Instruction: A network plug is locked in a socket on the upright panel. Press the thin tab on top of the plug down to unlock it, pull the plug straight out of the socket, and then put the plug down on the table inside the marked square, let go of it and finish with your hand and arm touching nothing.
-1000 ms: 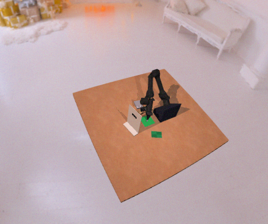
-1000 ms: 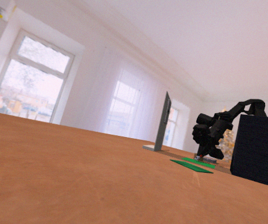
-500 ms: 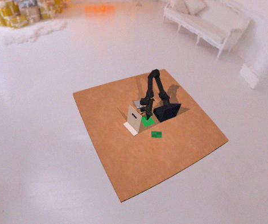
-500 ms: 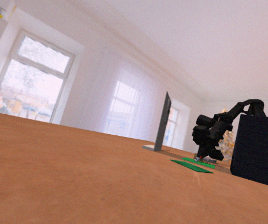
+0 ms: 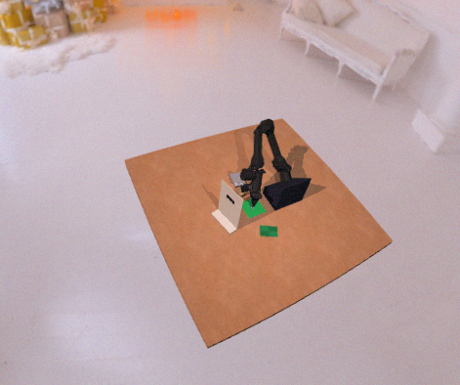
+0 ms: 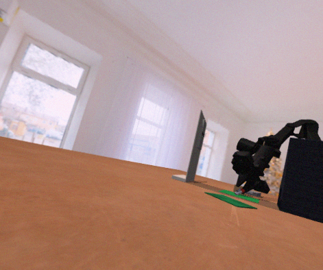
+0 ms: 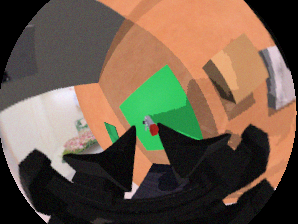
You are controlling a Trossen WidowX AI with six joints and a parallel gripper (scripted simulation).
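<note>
My gripper tip is right at the network plug. The rest, counted from my gripper tip: tan block 12 cm to the right, 1 cm below; upright panel 19 cm ahead, 10 cm above; green marked square 2 cm below.
</note>
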